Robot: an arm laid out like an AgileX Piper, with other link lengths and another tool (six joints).
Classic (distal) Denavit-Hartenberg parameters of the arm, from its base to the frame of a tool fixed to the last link. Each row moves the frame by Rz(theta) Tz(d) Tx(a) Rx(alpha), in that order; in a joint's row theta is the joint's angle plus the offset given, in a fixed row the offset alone. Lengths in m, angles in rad.
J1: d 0.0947, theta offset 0, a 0, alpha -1.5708
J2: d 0, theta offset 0.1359, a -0.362, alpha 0
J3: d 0, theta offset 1.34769, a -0.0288, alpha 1.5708
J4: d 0.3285, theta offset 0, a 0, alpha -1.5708
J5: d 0, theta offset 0, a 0, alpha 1.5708
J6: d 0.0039, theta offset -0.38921, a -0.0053, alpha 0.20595
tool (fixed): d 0.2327, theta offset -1.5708, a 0, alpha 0
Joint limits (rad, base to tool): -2.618..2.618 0..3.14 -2.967..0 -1.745..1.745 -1.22..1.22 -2.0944..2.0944
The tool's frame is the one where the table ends.
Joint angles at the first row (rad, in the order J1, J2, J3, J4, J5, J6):
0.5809 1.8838 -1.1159 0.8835 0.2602 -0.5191
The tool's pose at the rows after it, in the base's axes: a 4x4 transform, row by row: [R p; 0 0 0 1], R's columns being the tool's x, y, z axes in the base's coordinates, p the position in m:
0.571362 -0.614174 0.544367 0.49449; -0.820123 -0.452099 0.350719 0.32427; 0.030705 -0.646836 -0.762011 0.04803; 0 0 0 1
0.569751 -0.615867 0.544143 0.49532; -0.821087 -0.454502 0.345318 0.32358; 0.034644 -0.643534 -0.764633 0.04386; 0 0 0 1
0.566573 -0.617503 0.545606 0.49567; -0.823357 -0.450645 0.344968 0.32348; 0.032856 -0.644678 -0.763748 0.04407; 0 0 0 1
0.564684 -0.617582 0.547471 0.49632; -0.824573 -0.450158 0.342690 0.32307; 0.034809 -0.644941 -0.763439 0.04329; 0 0 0 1
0.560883 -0.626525 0.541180 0.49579; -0.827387 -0.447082 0.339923 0.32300; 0.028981 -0.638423 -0.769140 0.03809; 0 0 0 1
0.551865 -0.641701 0.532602 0.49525; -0.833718 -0.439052 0.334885 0.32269; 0.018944 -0.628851 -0.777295 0.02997; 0 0 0 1
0.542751 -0.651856 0.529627 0.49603; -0.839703 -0.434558 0.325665 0.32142; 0.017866 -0.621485 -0.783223 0.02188; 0 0 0 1
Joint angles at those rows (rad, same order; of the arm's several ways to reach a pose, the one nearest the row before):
0.5809 1.9107 -1.1159 0.8835 0.2602 -0.5191
0.5809 1.9188 -1.1159 0.8834 0.2545 -0.5209
0.5809 1.9188 -1.1158 0.8874 0.2522 -0.5209
0.5809 1.9207 -1.1158 0.8874 0.2484 -0.5209
0.5809 1.9295 -1.1158 0.8950 0.2484 -0.5209
0.5809 1.9436 -1.1159 0.9099 0.2462 -0.5209
0.5809 1.9587 -1.1158 0.9183 0.2369 -0.5210

